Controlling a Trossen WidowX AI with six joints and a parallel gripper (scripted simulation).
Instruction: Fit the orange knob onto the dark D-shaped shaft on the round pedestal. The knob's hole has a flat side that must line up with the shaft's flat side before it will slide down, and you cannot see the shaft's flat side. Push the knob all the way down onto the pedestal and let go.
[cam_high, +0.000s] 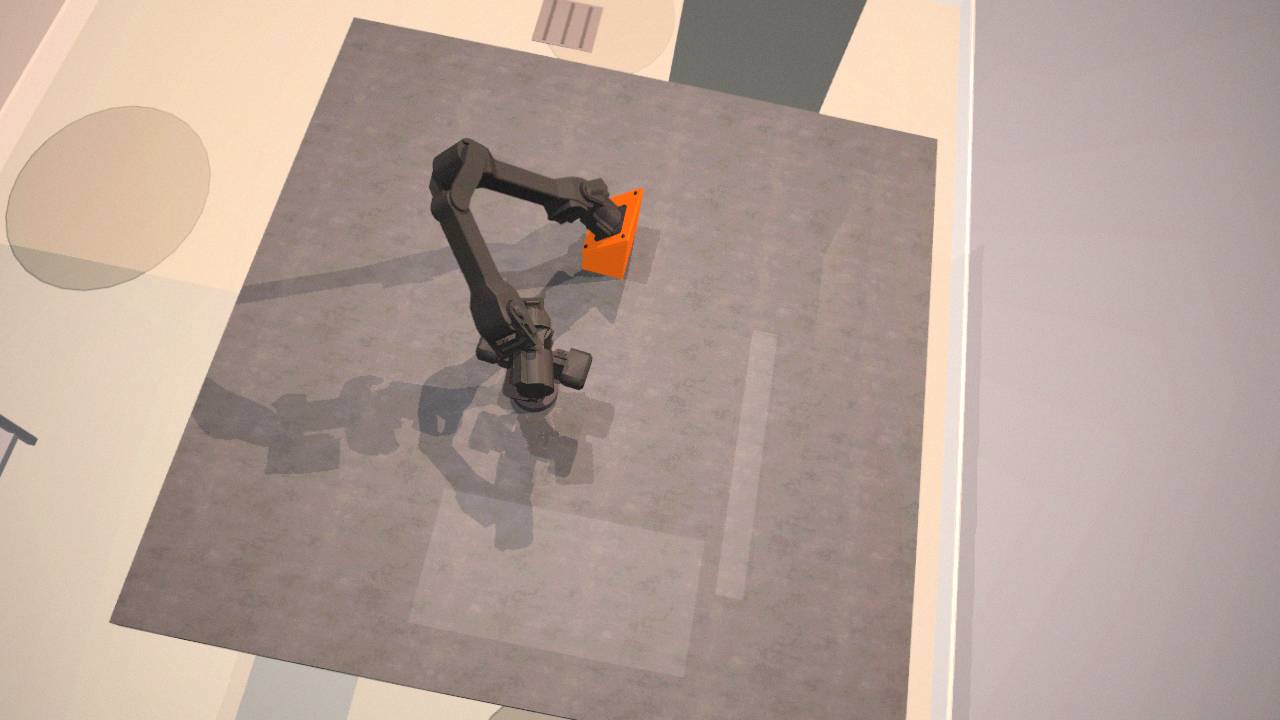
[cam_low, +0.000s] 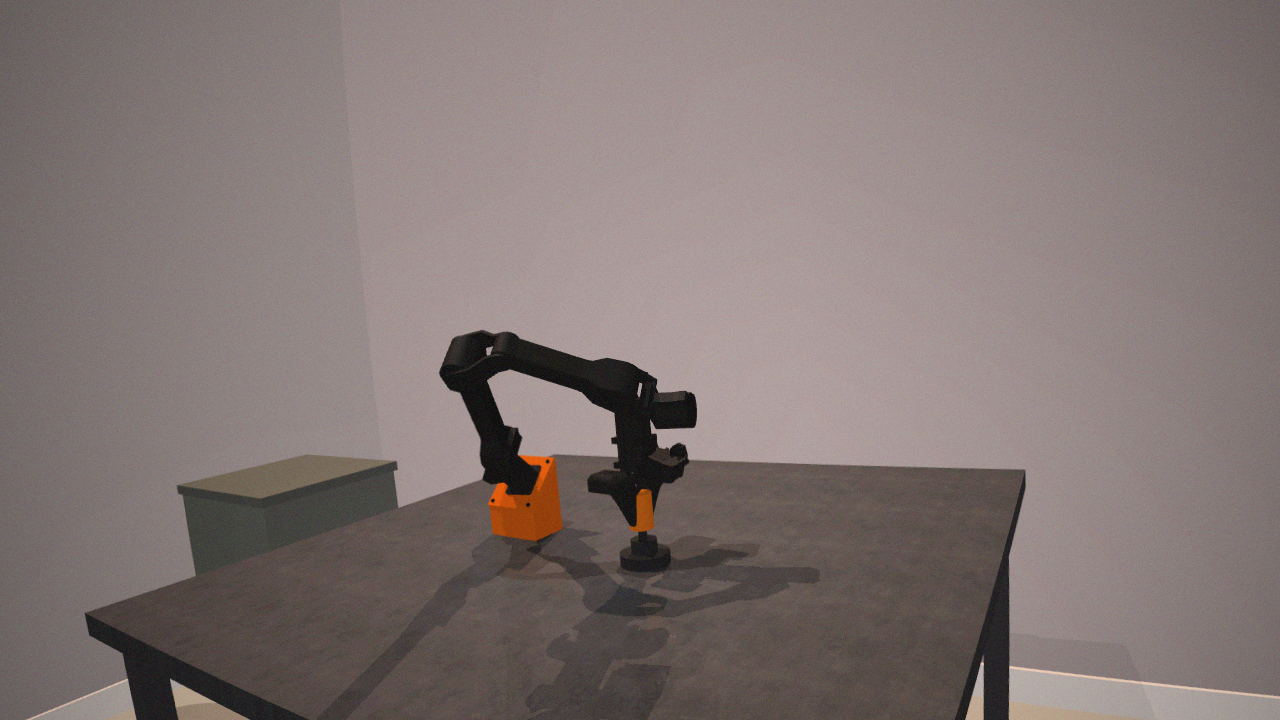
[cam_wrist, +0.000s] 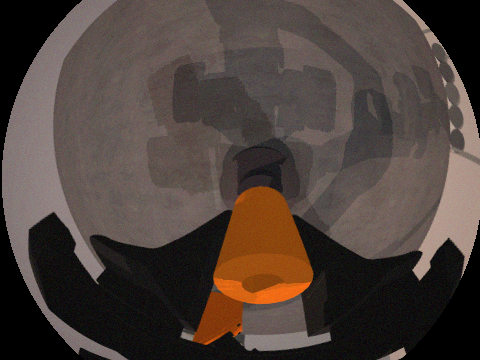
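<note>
My gripper tip is now 20 mm below the orange knob. Also, from my gripper tip: dark round pedestal (40 mm below).
</note>
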